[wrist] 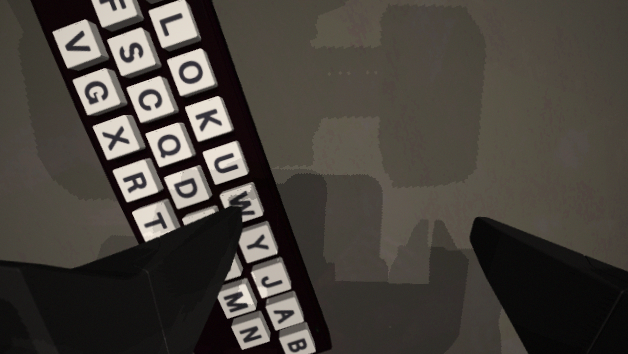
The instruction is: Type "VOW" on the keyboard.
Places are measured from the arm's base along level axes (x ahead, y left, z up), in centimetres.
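Where they show: gripper, between the fingertips: (356,223).
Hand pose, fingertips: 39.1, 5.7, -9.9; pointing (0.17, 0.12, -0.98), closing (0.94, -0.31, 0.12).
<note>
Things, the pixels of their top centre, and the offset from my fingertips, as dx, dy, dz. Level surfaces: height alone.
- keyboard, centre of its top: (191,198) -5.9, +2.6, -0.9
- V key, centre of its top: (76,44) -7.8, +9.2, -0.9
- O key, centre of its top: (190,72) -4.2, +7.1, -0.9
- W key, centre of its top: (241,205) -4.1, +1.8, -0.9
- D key, centre of its top: (186,188) -5.9, +3.1, -0.9
- T key, centre of its top: (153,222) -7.7, +2.1, -0.9
- Y key, centre of its top: (256,244) -4.1, +0.0, -0.9
- J key, centre of its top: (271,280) -4.0, -1.7, -0.9
- grey-brown table, height of its surface: dz -2.6
The keyboard (260,172), dark with white lettered keys, runs slanted from the upper left to the bottom middle of the wrist view. The V key (78,45) is at the upper left, the O key (192,72) is at the upper middle-left, and the W key (245,198) is lower down in the right row, between U and Y. My gripper (356,223) is open with nothing between its fingers. The left fingertip overlaps the lower edge of the W key in the view and hides part of it; whether it touches the key cannot be told. The right fingertip is over the table, right of the keyboard.
The left finger hides several keys below the D key (187,188) and the T key (154,221). The Y key (258,242) and J key (271,279) lie just right of that finger. The grey-brown table (550,125) carries the arm's shadows to the right of the keyboard.
</note>
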